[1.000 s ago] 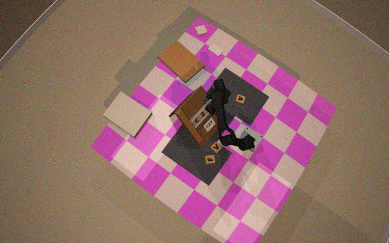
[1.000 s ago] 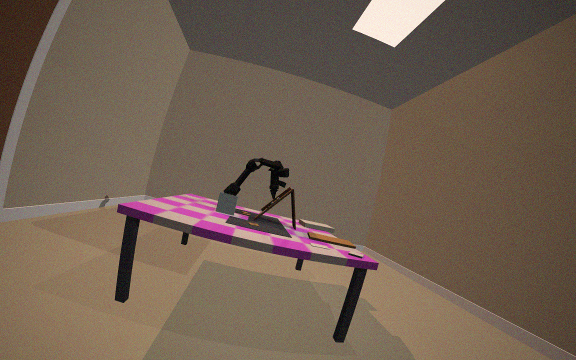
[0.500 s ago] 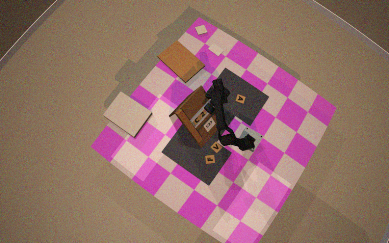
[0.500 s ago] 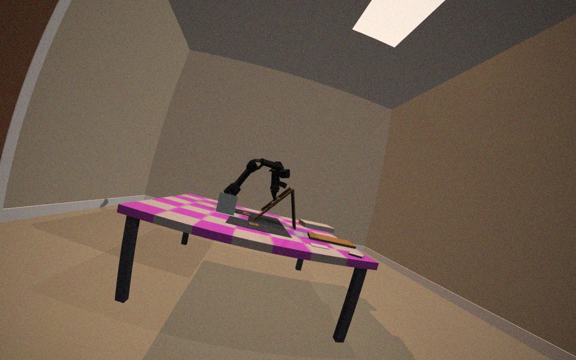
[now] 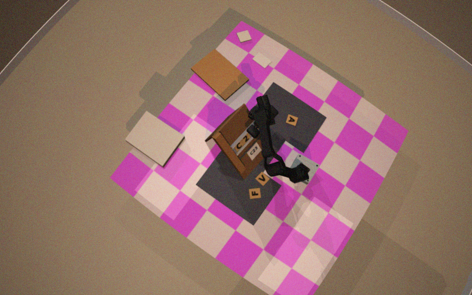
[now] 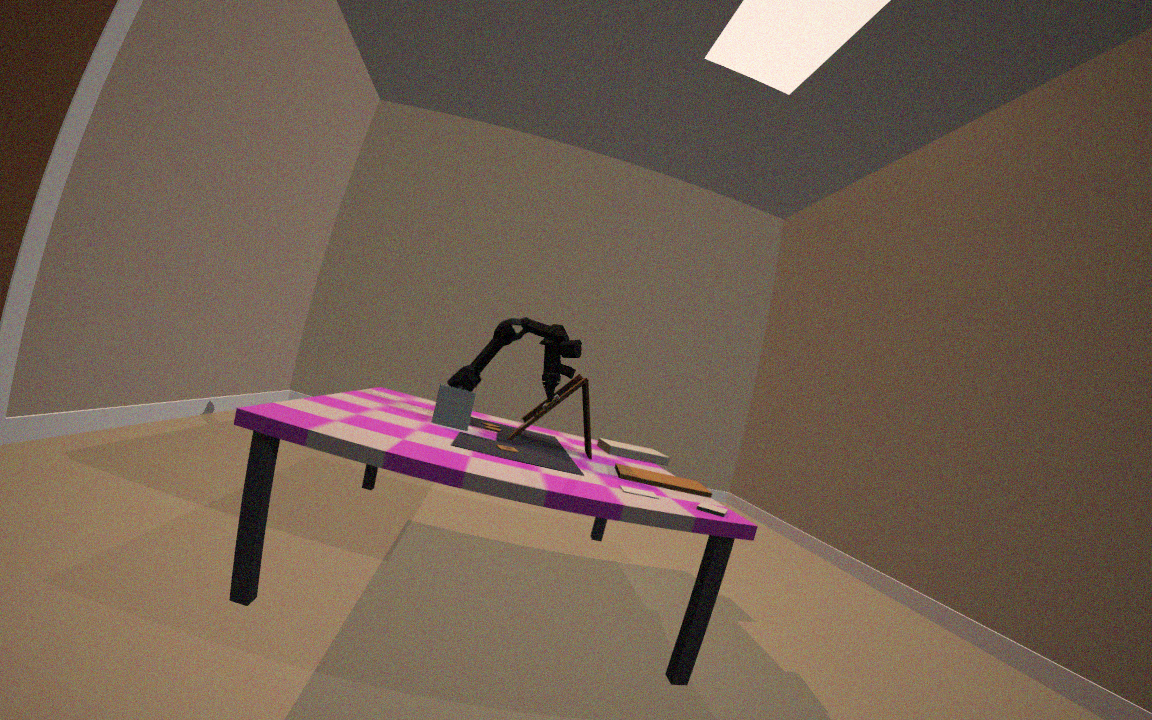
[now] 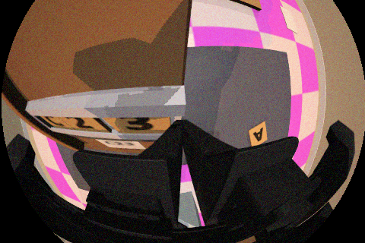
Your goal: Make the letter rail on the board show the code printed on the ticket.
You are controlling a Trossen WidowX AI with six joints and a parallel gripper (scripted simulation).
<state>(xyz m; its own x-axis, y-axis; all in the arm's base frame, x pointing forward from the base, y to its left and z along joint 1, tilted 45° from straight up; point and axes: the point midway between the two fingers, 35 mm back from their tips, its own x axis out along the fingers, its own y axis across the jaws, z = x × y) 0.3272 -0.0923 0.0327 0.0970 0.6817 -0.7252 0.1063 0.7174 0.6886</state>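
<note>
Right now the 2 tile is 100 mm to the left of my gripper tip and 10 mm ahead of it. From my gripper tip the other things lie so: c tile 160 mm to the left, 20 mm ahead; then white ticket 100 mm to the left, 90 mm below, 50 mm behind; then 3 tile 40 mm to the left, 10 mm ahead.
</note>
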